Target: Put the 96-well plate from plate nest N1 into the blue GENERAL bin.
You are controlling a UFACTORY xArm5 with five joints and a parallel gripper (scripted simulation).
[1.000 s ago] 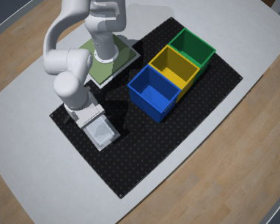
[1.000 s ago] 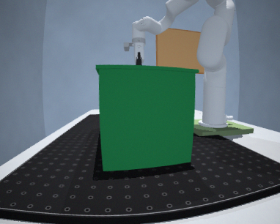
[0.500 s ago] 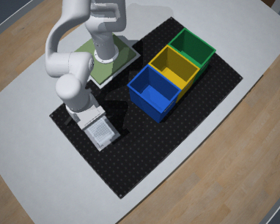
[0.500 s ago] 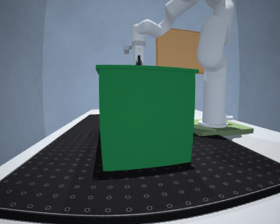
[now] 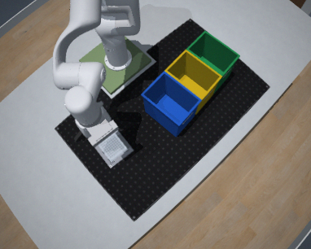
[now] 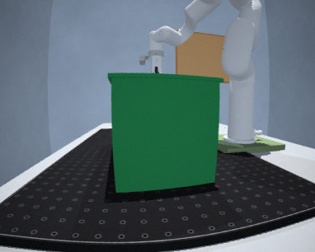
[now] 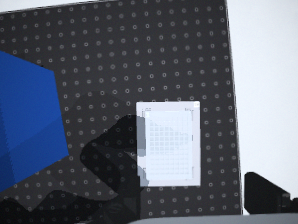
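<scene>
The 96-well plate is 190 mm below my hand. Round my hand: blue bin: 270 mm to the left, 120 mm below, 70 mm ahead; then yellow bin: 400 mm to the left, 120 mm below, 60 mm ahead; then plate nest N1: 200 mm below.
</scene>
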